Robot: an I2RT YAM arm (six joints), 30 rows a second.
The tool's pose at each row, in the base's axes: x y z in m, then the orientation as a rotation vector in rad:
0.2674, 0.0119, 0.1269, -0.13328, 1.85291, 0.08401
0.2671, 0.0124, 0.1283, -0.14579, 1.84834, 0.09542
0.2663, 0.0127, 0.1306, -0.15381, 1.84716, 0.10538
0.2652, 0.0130, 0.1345, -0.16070, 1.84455, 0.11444
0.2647, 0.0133, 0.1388, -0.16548, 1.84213, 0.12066
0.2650, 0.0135, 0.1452, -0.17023, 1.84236, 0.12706
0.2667, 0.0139, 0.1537, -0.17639, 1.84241, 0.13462
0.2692, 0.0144, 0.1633, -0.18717, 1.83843, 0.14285
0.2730, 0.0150, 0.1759, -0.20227, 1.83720, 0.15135
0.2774, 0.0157, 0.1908, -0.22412, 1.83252, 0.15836
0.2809, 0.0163, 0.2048, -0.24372, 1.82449, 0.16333
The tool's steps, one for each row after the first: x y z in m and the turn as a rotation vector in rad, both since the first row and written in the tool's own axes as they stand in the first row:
-0.0013, 0.0005, -0.0006, -0.01435, -0.00401, -0.00303
-0.0033, 0.0009, -0.0020, -0.02538, -0.00485, -0.00347
-0.0067, 0.0013, -0.0041, -0.03522, -0.00715, -0.00371
-0.0107, 0.0016, -0.0057, -0.04200, -0.00932, -0.00395
-0.0170, 0.0017, -0.0072, -0.04888, -0.00885, -0.00388
-0.0256, 0.0018, -0.0080, -0.05730, -0.00845, -0.00420
-0.0355, 0.0018, -0.0082, -0.06861, -0.01167, -0.00763
-0.0487, 0.0018, -0.0081, -0.08233, -0.01175, -0.01369
-0.0643, 0.0017, -0.0080, -0.09857, -0.01458, -0.02540
-0.0787, 0.0017, -0.0086, -0.11230, -0.02079, -0.03690

